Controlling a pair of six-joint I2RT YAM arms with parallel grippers.
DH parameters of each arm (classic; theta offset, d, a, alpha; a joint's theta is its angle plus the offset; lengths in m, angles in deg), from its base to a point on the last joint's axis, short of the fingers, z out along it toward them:
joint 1: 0 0.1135 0.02 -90
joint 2: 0 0 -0.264 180
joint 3: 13.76 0 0.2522 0
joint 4: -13.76 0 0.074 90
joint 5: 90 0 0 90
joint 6: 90 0.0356 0 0
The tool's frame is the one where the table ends.
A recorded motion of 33 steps. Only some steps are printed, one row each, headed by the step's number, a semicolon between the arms.
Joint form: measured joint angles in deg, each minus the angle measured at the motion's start. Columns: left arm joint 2, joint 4, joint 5, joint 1, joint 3, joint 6; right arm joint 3, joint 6, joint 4, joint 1, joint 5, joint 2.
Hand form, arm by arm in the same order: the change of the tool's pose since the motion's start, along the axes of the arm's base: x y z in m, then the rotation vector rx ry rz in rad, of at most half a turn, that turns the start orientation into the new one. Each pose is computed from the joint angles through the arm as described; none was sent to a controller.
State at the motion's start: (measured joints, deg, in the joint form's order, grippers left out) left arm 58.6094 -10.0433 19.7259 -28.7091 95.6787 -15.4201; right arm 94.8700 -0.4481 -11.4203 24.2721 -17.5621 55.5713
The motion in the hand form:
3: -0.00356 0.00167 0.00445 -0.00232 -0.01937 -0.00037; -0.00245 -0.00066 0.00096 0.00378 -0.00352 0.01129
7: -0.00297 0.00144 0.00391 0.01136 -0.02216 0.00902; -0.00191 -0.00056 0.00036 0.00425 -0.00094 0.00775
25: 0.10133 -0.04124 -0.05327 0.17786 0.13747 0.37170; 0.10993 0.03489 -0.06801 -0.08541 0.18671 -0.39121
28: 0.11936 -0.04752 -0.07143 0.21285 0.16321 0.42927; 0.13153 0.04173 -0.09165 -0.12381 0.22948 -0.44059
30: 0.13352 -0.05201 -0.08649 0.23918 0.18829 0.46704; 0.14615 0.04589 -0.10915 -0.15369 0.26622 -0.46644
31: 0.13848 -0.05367 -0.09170 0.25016 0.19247 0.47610; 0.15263 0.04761 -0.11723 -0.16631 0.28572 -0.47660
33: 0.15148 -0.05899 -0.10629 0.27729 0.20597 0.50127; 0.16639 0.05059 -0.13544 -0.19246 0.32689 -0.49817
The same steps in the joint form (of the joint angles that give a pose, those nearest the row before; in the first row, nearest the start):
3: 0.09 -0.11 0.15 -0.07 1.09 0.42; 0.13 0.39 0.04 0.07 -0.46 -0.22
7: 0.17 -0.74 0.02 -0.06 1.25 1.40; -0.02 0.37 0.04 0.07 -0.24 -0.24
25: 11.89 1.97 -17.94 0.37 -4.30 12.15; -11.04 -8.20 8.35 -0.17 20.68 10.27
28: 13.62 4.09 -20.70 0.66 -6.99 13.73; -14.47 -9.42 10.78 -0.44 22.95 12.46
30: 15.15 5.62 -22.47 0.98 -8.94 14.53; -16.59 -9.95 11.96 -0.74 24.02 14.16
31: 15.74 6.32 -22.78 1.11 -9.60 14.97; -17.44 -10.01 12.33 -0.90 24.46 14.99
33: 17.44 8.28 -23.95 1.22 -11.32 16.00; -19.37 -10.10 13.33 -1.33 25.29 16.83

